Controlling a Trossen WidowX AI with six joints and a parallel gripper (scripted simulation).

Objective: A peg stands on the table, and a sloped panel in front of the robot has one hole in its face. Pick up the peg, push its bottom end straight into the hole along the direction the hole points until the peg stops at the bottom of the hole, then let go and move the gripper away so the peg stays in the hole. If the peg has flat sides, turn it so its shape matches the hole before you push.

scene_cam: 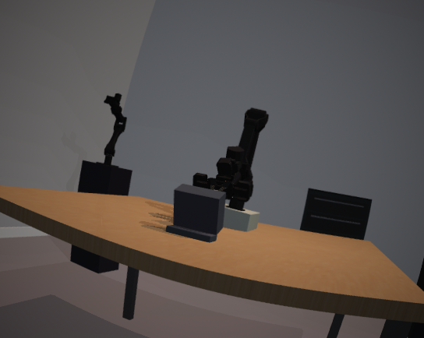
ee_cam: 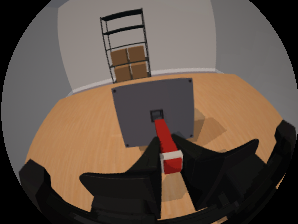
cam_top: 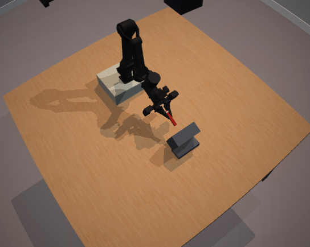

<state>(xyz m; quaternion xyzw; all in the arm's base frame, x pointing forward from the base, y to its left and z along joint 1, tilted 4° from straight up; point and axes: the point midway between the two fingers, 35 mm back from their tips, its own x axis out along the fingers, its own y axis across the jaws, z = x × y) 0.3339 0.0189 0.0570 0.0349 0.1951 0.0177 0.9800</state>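
The dark sloped panel is 90 mm ahead of my gripper tip and 40 mm below it. From my gripper tip the other things lie so: dark red peg (20 mm behind, 10 mm above).
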